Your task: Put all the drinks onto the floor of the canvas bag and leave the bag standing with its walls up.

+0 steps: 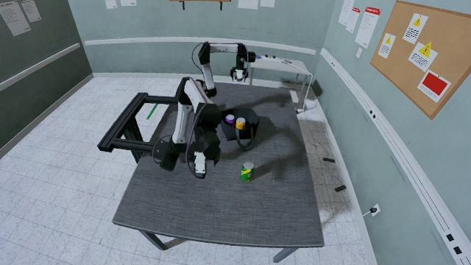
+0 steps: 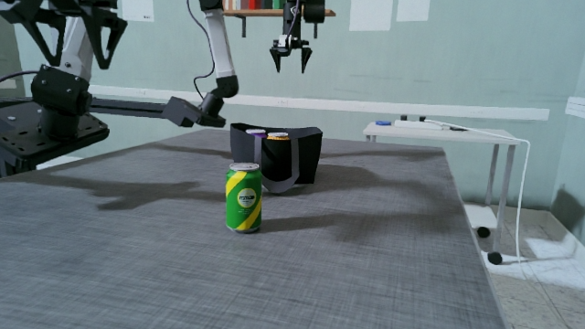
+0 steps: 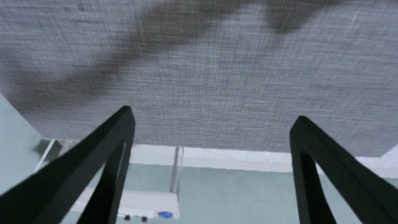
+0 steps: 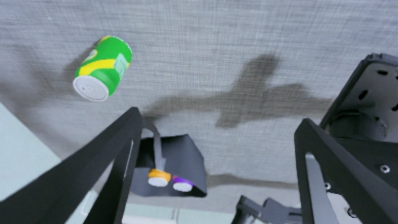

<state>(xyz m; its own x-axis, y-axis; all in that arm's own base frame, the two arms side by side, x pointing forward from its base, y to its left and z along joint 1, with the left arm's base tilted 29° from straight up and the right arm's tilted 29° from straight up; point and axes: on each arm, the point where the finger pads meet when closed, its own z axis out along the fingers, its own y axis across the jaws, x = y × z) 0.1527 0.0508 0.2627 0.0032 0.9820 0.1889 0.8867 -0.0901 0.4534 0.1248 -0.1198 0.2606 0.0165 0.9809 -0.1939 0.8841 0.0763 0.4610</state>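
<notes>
Right now my left hand is 19 cm short of the yellow can, 58 cm to the left of it and 23 cm above it. From my left hand the other things lie so: purple can: 22 cm to the right, 23 cm below; then orange can: 8 cm ahead, 23 cm to the right, 23 cm below.
</notes>
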